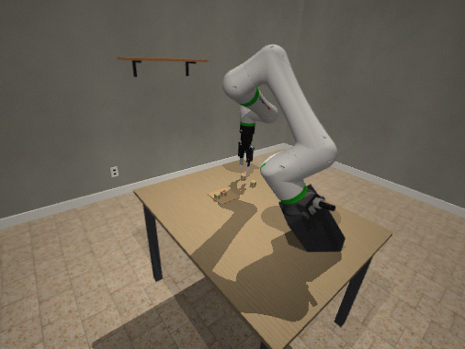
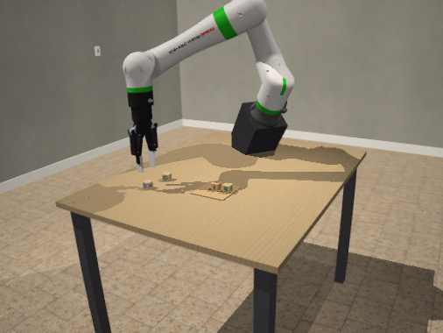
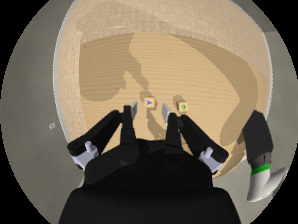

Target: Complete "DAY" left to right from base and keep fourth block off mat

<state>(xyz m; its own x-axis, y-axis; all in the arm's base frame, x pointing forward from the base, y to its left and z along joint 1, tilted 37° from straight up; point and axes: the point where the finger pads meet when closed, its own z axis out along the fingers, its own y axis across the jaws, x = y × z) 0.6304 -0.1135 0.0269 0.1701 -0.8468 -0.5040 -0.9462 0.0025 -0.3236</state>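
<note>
The tan mat is 220 mm to the left of my hand, 160 mm behind it and 110 mm below it.
</note>
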